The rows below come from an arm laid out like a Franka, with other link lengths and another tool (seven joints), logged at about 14 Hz.
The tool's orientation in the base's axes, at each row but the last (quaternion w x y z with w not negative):
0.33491, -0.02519, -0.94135, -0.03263
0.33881, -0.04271, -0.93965, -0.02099
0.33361, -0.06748, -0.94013, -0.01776
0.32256, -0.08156, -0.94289, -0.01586
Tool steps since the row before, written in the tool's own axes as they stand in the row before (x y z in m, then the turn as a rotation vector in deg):
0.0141, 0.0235, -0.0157, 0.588, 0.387, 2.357
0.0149, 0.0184, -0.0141, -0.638, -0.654, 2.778
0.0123, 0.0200, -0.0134, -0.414, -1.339, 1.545
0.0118, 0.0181, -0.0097, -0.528, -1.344, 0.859
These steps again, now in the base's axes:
0.0006, 0.0226, 0.0221, -1.911, 0.585, -1.434
-0.0007, 0.0183, 0.0206, -1.336, -0.503, -2.552
0.0017, 0.0202, 0.0179, -0.833, -1.252, -1.445
-0.0003, 0.0187, 0.0145, -0.330, -1.330, -0.972

